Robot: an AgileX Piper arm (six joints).
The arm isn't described. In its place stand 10 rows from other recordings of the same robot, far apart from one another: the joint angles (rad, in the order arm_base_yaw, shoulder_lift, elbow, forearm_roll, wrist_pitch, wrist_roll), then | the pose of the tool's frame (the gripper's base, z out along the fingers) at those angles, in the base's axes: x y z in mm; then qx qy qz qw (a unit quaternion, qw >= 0).
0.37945, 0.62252, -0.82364, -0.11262, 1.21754, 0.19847 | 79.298, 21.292, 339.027, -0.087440, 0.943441, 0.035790, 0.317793
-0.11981, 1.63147, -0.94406, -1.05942, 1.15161, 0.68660 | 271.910, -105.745, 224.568, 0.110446, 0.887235, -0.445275, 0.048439
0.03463, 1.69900, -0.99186, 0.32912, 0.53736, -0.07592 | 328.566, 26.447, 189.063, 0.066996, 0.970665, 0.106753, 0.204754
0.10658, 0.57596, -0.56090, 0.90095, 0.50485, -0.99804 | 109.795, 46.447, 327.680, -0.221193, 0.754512, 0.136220, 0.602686
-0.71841, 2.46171, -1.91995, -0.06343, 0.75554, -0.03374 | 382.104, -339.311, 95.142, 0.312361, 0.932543, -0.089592, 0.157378
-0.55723, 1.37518, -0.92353, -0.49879, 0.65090, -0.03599 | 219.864, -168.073, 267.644, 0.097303, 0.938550, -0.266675, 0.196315
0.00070, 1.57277, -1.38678, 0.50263, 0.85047, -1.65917 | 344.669, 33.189, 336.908, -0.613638, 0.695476, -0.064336, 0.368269
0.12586, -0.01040, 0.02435, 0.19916, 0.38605, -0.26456 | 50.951, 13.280, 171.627, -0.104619, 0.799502, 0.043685, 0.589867
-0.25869, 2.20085, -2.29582, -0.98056, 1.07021, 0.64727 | 457.897, -189.779, 359.691, 0.296692, 0.780124, -0.399147, 0.379555
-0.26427, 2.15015, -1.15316, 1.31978, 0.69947, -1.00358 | 390.781, -46.953, 89.839, 0.159000, 0.908743, 0.319666, 0.216145
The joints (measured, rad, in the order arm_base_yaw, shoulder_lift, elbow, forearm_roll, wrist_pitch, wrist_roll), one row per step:
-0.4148 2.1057 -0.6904 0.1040 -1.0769 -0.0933
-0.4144 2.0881 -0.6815 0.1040 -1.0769 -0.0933
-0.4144 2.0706 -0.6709 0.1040 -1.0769 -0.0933
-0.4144 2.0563 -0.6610 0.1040 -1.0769 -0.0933
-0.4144 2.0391 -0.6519 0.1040 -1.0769 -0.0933
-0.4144 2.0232 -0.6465 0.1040 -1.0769 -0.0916
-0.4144 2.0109 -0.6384 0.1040 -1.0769 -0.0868
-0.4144 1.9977 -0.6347 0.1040 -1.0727 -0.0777
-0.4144 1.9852 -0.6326 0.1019 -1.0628 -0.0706
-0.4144 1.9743 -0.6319 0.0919 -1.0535 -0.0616
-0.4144 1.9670 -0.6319 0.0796 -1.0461 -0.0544
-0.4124 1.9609 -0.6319 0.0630 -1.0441 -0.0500
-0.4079 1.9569 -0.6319 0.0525 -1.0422 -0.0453
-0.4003 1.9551 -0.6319 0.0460 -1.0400 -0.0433
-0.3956 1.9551 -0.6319 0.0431 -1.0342 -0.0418
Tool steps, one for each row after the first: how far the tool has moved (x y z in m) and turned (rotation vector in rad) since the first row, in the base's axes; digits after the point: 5 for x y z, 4 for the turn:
-0.00149 0.00081 0.00457 -0.0035 -0.0080 0.0004
-0.00351 0.00169 0.00875 -0.0063 -0.0143 0.0004
-0.00549 0.00256 0.01192 -0.0081 -0.0183 0.0004
-0.00725 0.00334 0.01616 -0.0113 -0.0257 0.0004
-0.00824 0.00377 0.02057 -0.0141 -0.0361 0.0000
-0.00994 0.00452 0.02325 -0.0117 -0.0423 -0.0011
-0.01071 0.00488 0.02663 -0.0057 -0.0516 -0.0030
-0.01115 0.00531 0.02955 0.0005 -0.0556 -0.0023
-0.01099 0.00614 0.03226 0.0060 -0.0598 0.0055
-0.01061 0.00707 0.03406 0.0096 -0.0617 0.0158
-0.00975 0.00884 0.03595 0.0076 -0.0653 0.0328
-0.00878 0.01097 0.03713 0.0082 -0.0679 0.0464
-0.00757 0.01377 0.03754 0.0087 -0.0675 0.0597
-0.00694 0.01547 0.03703 0.0120 -0.0626 0.0668

